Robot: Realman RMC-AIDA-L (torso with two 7-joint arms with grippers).
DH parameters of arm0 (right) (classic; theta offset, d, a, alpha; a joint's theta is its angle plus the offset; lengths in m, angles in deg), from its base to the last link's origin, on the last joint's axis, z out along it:
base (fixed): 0 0 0 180
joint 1: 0 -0.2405 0 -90
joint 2: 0 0 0 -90
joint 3: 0 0.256 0 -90
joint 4: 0 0 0 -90
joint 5: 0 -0.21 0 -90
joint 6: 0 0 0 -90
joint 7: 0 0.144 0 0
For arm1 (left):
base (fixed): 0 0 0 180
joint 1: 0 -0.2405 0 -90
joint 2: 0 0 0 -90
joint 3: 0 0.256 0 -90
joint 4: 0 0 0 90
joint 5: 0 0.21 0 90
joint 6: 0 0 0 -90
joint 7: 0 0.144 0 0
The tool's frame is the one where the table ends.
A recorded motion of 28 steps. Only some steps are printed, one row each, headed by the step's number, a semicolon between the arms.
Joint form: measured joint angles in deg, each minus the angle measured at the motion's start. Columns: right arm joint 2, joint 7, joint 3, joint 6, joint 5, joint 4, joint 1; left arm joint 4, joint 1, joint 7, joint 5, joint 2, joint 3, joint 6.
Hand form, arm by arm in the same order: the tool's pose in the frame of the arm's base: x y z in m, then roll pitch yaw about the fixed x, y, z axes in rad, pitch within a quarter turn. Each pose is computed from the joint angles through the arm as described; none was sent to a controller.
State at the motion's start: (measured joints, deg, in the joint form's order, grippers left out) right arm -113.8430 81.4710 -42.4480 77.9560 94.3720 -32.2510 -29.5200; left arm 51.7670 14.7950 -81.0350 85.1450 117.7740 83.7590 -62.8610
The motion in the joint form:
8: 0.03 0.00 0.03 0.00 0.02 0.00 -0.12; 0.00 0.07 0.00 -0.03 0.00 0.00 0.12
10: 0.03 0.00 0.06 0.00 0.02 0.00 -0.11; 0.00 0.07 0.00 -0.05 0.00 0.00 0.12
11: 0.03 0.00 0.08 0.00 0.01 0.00 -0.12; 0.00 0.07 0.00 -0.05 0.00 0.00 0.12
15: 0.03 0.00 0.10 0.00 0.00 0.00 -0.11; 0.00 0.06 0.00 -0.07 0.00 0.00 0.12
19: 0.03 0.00 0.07 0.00 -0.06 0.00 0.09; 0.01 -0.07 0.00 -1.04 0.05 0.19 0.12
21: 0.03 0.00 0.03 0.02 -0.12 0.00 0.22; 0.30 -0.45 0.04 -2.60 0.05 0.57 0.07
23: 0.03 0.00 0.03 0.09 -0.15 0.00 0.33; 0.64 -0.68 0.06 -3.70 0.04 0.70 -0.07
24: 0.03 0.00 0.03 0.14 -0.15 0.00 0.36; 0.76 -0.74 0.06 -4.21 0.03 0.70 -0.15
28: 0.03 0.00 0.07 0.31 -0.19 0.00 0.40; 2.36 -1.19 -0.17 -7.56 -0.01 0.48 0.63
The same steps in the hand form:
8: 0.2762 0.3688 0.0466 -2.7554 0.7828 -0.4598; -0.2509 0.3108 -0.0451 -2.8311 -0.4806 0.3391
10: 0.2763 0.3687 0.0466 -2.7550 0.7832 -0.4599; -0.2509 0.3108 -0.0450 -2.8310 -0.4810 0.3392
11: 0.2762 0.3688 0.0467 -2.7547 0.7836 -0.4597; -0.2509 0.3108 -0.0450 -2.8310 -0.4810 0.3392
15: 0.2763 0.3688 0.0468 -2.7544 0.7841 -0.4598; -0.2509 0.3108 -0.0450 -2.8310 -0.4813 0.3394
19: 0.2775 0.3679 0.0468 -2.7544 0.7847 -0.4631; -0.2495 0.3107 -0.0449 -2.8334 -0.4969 0.3448
21: 0.2782 0.3672 0.0468 -2.7549 0.7852 -0.4651; -0.2472 0.3101 -0.0439 -2.8357 -0.5210 0.3498
23: 0.2787 0.3666 0.0468 -2.7559 0.7859 -0.4668; -0.2449 0.3102 -0.0423 -2.8359 -0.5398 0.3502
24: 0.2788 0.3664 0.0468 -2.7567 0.7860 -0.4673; -0.2439 0.3105 -0.0414 -2.8357 -0.5489 0.3505
28: 0.2787 0.3660 0.0469 -2.7588 0.7877 -0.4675; -0.2364 0.3163 -0.0322 -2.8047 -0.6115 0.3418

